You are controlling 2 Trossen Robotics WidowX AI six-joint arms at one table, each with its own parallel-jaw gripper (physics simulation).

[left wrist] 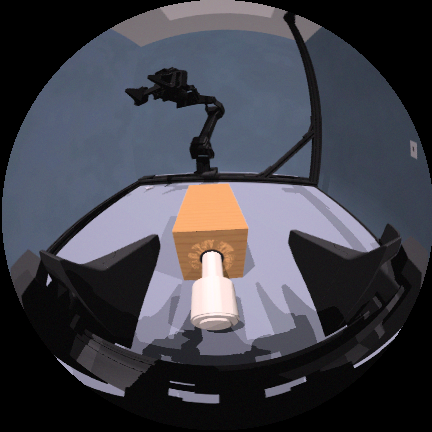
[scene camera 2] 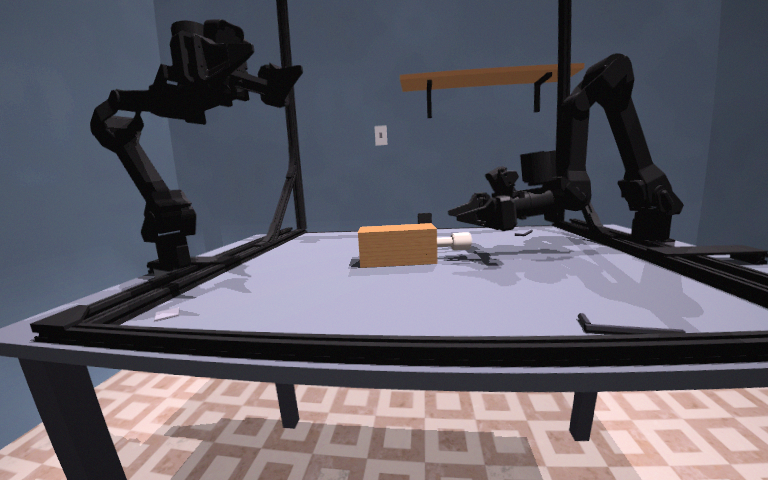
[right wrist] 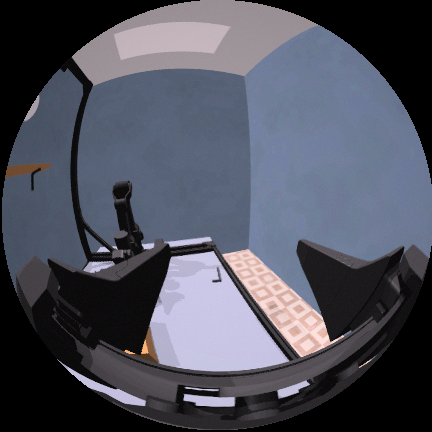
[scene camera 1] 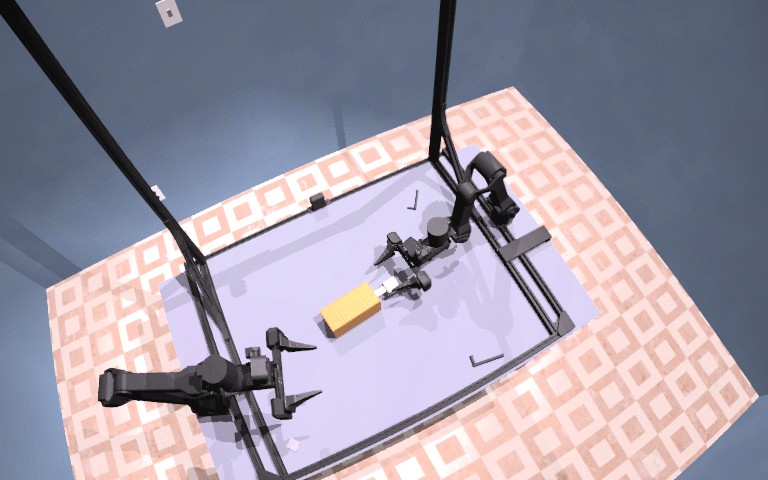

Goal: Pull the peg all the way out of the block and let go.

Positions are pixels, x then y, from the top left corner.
my right gripper: left wrist; scene camera 2; right wrist 236, 248; scene camera 1 319, 369
same spot on my right gripper: (scene camera 2: 213, 63) = (left wrist: 140, 93)
